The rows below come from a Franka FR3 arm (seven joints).
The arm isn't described. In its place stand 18 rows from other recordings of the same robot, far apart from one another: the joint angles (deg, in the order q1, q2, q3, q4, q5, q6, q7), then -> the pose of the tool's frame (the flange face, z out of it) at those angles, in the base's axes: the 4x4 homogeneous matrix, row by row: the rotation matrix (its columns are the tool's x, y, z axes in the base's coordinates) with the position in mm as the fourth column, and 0 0 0 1 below.
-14.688, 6.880, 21.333, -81.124, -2.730, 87.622, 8.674 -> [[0.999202, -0.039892, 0.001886, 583.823], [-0.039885, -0.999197, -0.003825, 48.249], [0.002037, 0.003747, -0.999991, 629.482], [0, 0, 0, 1]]
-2.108, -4.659, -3.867, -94.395, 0.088, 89.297, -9.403 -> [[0.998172, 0.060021, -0.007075, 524.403], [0.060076, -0.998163, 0.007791, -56.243], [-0.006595, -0.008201, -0.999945, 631.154], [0, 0, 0, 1]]
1.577, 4.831, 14.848, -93.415, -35.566, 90.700, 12.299 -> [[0.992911, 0.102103, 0.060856, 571.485], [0.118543, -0.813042, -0.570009, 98.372], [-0.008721, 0.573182, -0.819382, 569.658], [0, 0, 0, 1]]
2.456, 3.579, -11.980, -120.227, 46.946, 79.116, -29.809 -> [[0.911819, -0.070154, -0.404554, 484.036], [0.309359, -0.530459, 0.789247, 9.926], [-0.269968, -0.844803, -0.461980, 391.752], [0, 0, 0, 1]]
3.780, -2.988, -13.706, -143.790, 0.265, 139.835, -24.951 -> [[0.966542, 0.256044, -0.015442, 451.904], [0.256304, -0.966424, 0.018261, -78.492], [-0.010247, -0.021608, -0.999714, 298.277], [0, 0, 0, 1]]
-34.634, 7.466, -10.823, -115.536, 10.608, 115.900, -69.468 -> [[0.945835, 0.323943, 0.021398, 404.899], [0.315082, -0.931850, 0.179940, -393.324], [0.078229, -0.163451, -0.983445, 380.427], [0, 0, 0, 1]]
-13.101, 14.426, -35.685, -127.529, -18.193, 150.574, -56.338 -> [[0.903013, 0.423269, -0.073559, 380.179], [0.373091, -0.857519, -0.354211, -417.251], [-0.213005, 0.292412, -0.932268, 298.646], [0, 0, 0, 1]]
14.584, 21.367, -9.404, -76.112, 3.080, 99.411, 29.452 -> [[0.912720, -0.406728, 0.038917, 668.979], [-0.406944, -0.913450, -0.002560, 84.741], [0.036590, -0.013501, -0.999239, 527.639], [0, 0, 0, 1]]
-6.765, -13.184, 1.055, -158.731, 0.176, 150.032, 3.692 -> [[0.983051, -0.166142, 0.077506, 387.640], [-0.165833, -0.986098, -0.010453, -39.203], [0.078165, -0.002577, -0.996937, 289.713], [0, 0, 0, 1]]
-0.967, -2.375, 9.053, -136.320, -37.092, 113.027, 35.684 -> [[0.987219, -0.061024, -0.147226, 456.967], [-0.136839, -0.798117, -0.586758, 25.777], [-0.081697, 0.599405, -0.796266, 323.046], [0, 0, 0, 1]]
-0.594, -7.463, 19.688, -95.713, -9.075, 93.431, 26.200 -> [[0.980858, -0.132091, 0.143071, 494.171], [-0.108335, -0.980705, -0.162728, 167.324], [0.161805, 0.144114, -0.976243, 650.356], [0, 0, 0, 1]]
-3.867, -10.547, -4.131, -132.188, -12.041, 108.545, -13.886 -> [[0.948567, 0.206956, -0.239562, 449.211], [0.173455, -0.972793, -0.153578, -78.983], [-0.264828, 0.104126, -0.958657, 404.352], [0, 0, 0, 1]]
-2.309, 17.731, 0.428, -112.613, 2.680, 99.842, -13.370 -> [[0.852122, 0.137375, -0.504991, 542.322], [0.196150, -0.978429, 0.064818, -13.669], [-0.485194, -0.154287, -0.860687, 286.382], [0, 0, 0, 1]]
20.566, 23.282, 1.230, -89.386, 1.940, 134.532, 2.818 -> [[0.888604, 0.313929, 0.334411, 658.340], [0.271765, -0.947676, 0.167493, 261.371], [0.369494, -0.057953, -0.927424, 452.332], [0, 0, 0, 1]]
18.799, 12.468, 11.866, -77.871, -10.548, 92.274, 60.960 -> [[0.855240, -0.507808, 0.103419, 553.583], [-0.498929, -0.860781, -0.100630, 288.789], [0.140122, 0.034464, -0.989534, 603.449], [0, 0, 0, 1]]
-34.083, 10.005, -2.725, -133.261, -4.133, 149.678, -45.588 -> [[0.975759, 0.209351, 0.063772, 426.272], [0.215106, -0.971111, -0.103307, -317.129], [0.040302, 0.114520, -0.992603, 275.014], [0, 0, 0, 1]]
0.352, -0.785, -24.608, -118.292, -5.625, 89.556, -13.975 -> [[0.870586, -0.162183, -0.464517, 437.469], [-0.126469, -0.986152, 0.107284, -209.160], [-0.475484, -0.034653, -0.879042, 409.951], [0, 0, 0, 1]]
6.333, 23.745, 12.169, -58.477, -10.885, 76.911, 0.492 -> [[0.962846, 0.264867, -0.052664, 631.439], [0.257076, -0.958707, -0.121626, 149.429], [-0.082704, 0.103568, -0.991178, 612.645], [0, 0, 0, 1]]
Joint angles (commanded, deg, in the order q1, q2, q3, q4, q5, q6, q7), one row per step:
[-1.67, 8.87, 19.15, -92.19, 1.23, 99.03, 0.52]
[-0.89, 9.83, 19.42, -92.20, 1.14, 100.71, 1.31]
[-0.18, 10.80, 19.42, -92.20, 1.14, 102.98, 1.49]
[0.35, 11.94, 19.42, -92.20, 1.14, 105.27, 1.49]
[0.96, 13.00, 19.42, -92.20, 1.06, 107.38, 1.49]
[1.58, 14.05, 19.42, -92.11, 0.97, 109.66, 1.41]
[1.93, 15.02, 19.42, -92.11, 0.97, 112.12, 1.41]
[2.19, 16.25, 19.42, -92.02, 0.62, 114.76, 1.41]
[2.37, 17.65, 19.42, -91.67, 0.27, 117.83, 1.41]
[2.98, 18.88, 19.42, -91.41, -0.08, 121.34, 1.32]
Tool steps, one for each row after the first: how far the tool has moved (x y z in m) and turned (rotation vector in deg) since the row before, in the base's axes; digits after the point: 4 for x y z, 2 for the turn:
[0.0032, 0.0111, -0.0071, 0.45, -0.61, 0.15]
[0.0050, 0.0083, -0.0064, 0.72, -1.16, 0.35]
[0.0059, 0.0066, -0.0082, 0.74, -1.02, 0.34]
[0.0048, 0.0073, -0.0077, 0.61, -0.95, 0.44]
[0.0050, 0.0075, -0.0066, 0.70, -1.21, 0.50]
[0.0056, 0.0049, -0.0062, 0.82, -1.33, 0.10]
[0.0070, 0.0037, -0.0080, 0.60, -1.44, 0.08]
[0.0088, 0.0030, -0.0070, 0.84, -1.91, -0.07]
[0.0067, 0.0079, -0.0050, 0.98, -2.41, 0.41]

